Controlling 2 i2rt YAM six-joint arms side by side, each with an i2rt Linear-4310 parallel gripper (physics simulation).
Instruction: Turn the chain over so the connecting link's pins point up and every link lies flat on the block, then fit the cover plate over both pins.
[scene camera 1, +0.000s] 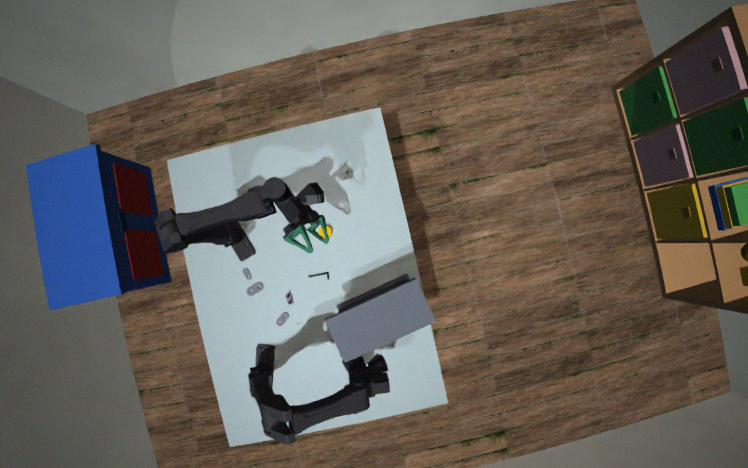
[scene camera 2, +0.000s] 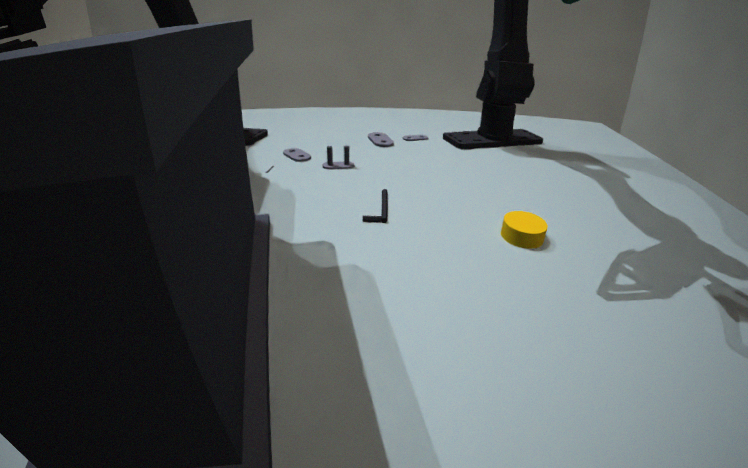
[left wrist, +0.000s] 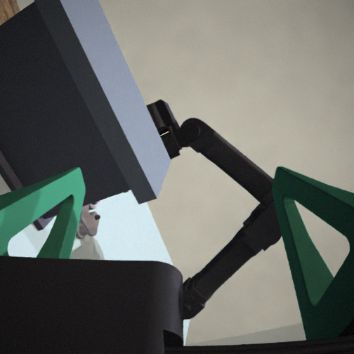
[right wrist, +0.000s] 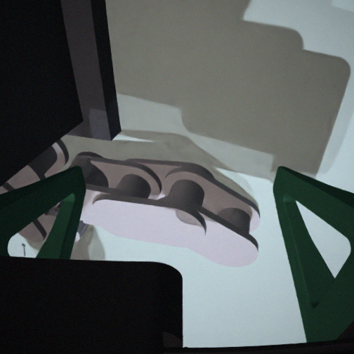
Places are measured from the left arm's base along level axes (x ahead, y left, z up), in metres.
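Pixels of known places: left gripper, fingertip midpoint: (scene camera 1: 320, 247); left arm's base, origin of the base link: (scene camera 1: 236, 235) (scene camera 2: 494, 140); right arm's base, origin of the base link: (scene camera 1: 264, 369).
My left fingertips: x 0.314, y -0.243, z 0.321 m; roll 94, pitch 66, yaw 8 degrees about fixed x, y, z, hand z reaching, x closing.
Observation:
For each thing: its top centre in the pictures, then the offset to it from my left fingertips. Level surfaces: height alone.
- grey block, middle of its top: (scene camera 2: 105, 36) (scene camera 1: 380, 321) dy -0.291, dx +0.022, dz -0.101 m
- link with two upright pins, middle of its top: (scene camera 2: 338, 146) (scene camera 1: 287, 300) dy -0.079, dx -0.260, dz -0.289 m
- smaller plate, middle of its top: (scene camera 2: 415, 137) (scene camera 1: 247, 273) dy +0.092, dx -0.355, dz -0.318 m
- black hex key, middle of its top: (scene camera 2: 375, 202) (scene camera 1: 318, 277) dy -0.069, dx -0.118, dz -0.315 m
- yellow disc, middle of its top: (scene camera 2: 525, 221) (scene camera 1: 324, 232) dy +0.066, dx -0.003, dz -0.302 m
- table, its level: dz -0.320 m
The grey block (scene camera 1: 380, 320) (scene camera 2: 187, 275) (left wrist: 127, 100) (right wrist: 40, 75) stands tall on the table. The chain (left wrist: 89, 224) (right wrist: 185, 200) lies low beside it, links on edge and pale plate sides showing in the right wrist view; scene camera 1 mostly hides it. A link with two upright pins (scene camera 1: 289, 296) (scene camera 2: 338, 165) stands on the table. Loose two-hole plates (scene camera 1: 254, 288) (scene camera 1: 282, 318) (scene camera 2: 380, 139) (scene camera 2: 296, 154) lie flat near it. My left gripper (scene camera 1: 318, 246) (left wrist: 178, 177) is open and empty, above the table. My right gripper (right wrist: 179, 176) is open, fingers either side of part of the chain, not holding it.
A smaller plate (scene camera 1: 246, 273) (scene camera 2: 415, 137) lies near the left arm's base. A black hex key (scene camera 1: 321, 274) (scene camera 2: 385, 206) and a yellow disc (scene camera 1: 324, 231) (scene camera 2: 524, 229) lie on the table (scene camera 1: 220, 375). A blue cabinet (scene camera 1: 71, 226) and a drawer shelf (scene camera 1: 639, 184) stand beyond it.

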